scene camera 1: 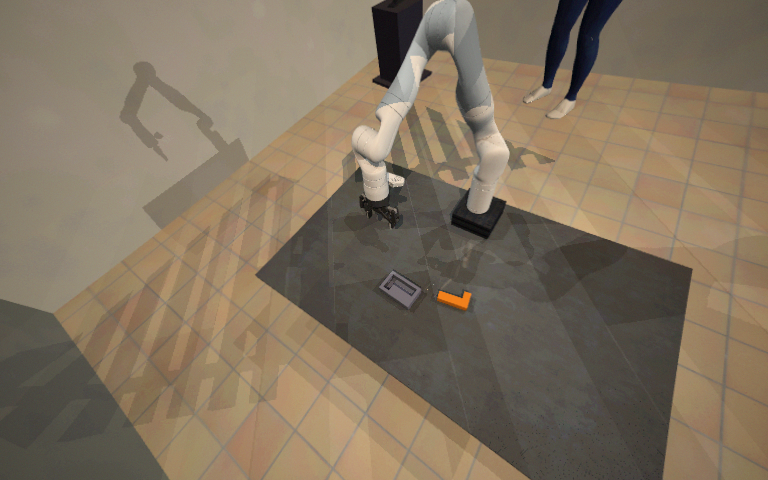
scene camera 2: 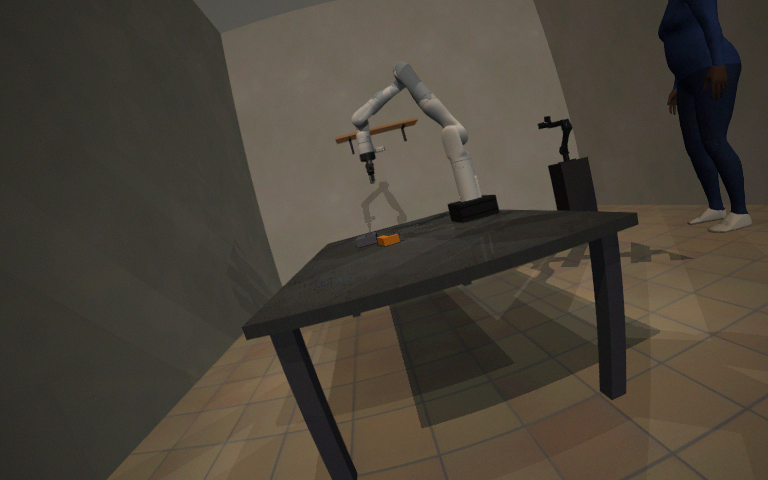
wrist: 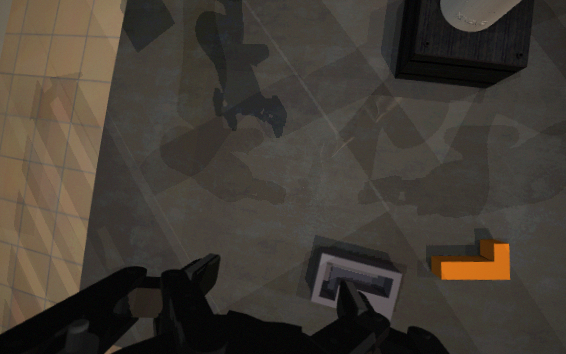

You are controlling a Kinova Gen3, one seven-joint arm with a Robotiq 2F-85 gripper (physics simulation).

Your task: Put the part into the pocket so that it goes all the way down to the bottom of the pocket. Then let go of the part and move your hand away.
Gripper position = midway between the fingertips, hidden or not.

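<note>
The gripper (wrist: 277, 281) is open and it's holding nothing. There's an orange L-shaped block (wrist: 493, 263) resting on the table, and there's also a grey pocket block (scene camera 1: 399, 289), (wrist: 379, 282) that you'd see in scene camera 1 and in the wrist view.
</note>
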